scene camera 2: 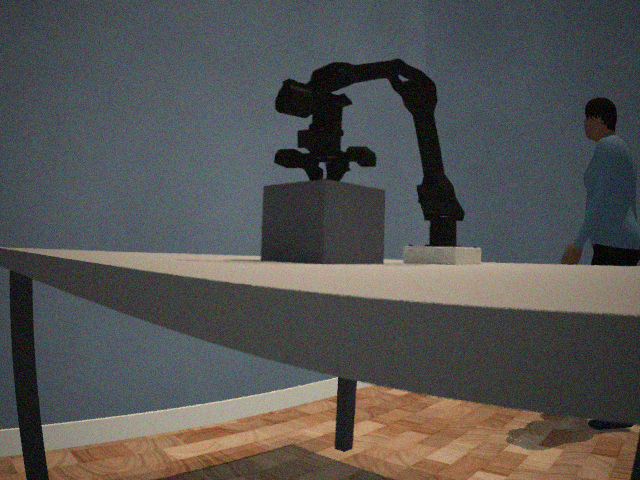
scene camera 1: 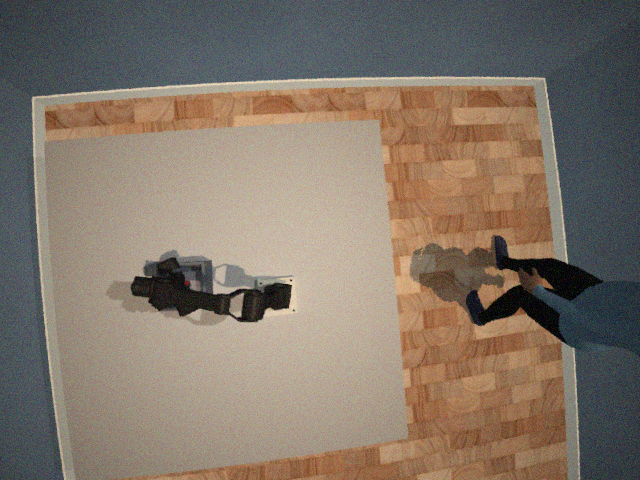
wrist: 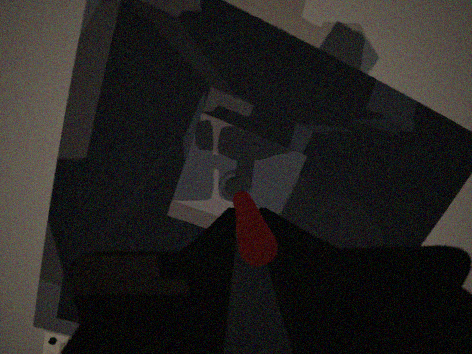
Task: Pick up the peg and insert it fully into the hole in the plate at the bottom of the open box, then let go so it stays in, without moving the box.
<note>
In view: my gripper (wrist: 246, 215), a grey box (wrist: 381, 170) and a red peg (wrist: 257, 245).
</note>
